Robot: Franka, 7 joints.
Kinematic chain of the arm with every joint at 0, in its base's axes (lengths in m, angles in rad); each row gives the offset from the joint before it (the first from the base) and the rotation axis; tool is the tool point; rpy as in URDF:
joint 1: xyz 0 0 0.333 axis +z
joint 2: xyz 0 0 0 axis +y
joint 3: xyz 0 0 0.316 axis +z
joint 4: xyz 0.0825 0 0 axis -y
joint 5: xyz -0.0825 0 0.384 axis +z
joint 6: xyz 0 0 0 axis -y
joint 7: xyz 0.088 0 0 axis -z
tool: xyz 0 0 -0.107 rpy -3.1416 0 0
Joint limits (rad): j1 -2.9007..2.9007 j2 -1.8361..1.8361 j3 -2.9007..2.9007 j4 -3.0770..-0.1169 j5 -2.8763..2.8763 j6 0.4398..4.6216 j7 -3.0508..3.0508
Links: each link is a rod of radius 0.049 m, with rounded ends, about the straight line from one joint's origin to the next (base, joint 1, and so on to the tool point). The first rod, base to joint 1, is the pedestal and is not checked.
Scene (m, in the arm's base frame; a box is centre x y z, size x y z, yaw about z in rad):
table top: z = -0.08
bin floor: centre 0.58 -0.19 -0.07 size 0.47 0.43 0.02 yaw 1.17
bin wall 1: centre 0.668 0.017 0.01 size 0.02 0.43 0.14 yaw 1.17
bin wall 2: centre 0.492 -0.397 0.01 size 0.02 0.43 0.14 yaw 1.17
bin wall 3: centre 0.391 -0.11 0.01 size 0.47 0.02 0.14 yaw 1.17
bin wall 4: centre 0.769 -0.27 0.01 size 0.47 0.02 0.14 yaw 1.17
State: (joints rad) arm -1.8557 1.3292 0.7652 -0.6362 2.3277 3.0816 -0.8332
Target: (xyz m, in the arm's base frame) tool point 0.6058 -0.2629 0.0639
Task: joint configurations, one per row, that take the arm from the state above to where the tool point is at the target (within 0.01 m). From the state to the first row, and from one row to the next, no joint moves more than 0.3 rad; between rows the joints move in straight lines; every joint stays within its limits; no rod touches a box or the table.
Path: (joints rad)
1: -1.6595 1.3090 0.9269 -0.8981 2.3901 3.1746 -0.8332
2: -1.4633 1.2889 1.0887 -1.1599 2.4525 3.2676 -0.8332
3: -1.2672 1.2687 1.2504 -1.4218 2.5150 3.3606 -0.8332
4: -1.1609 1.4784 1.0763 -1.2933 2.4576 3.2260 -0.8332

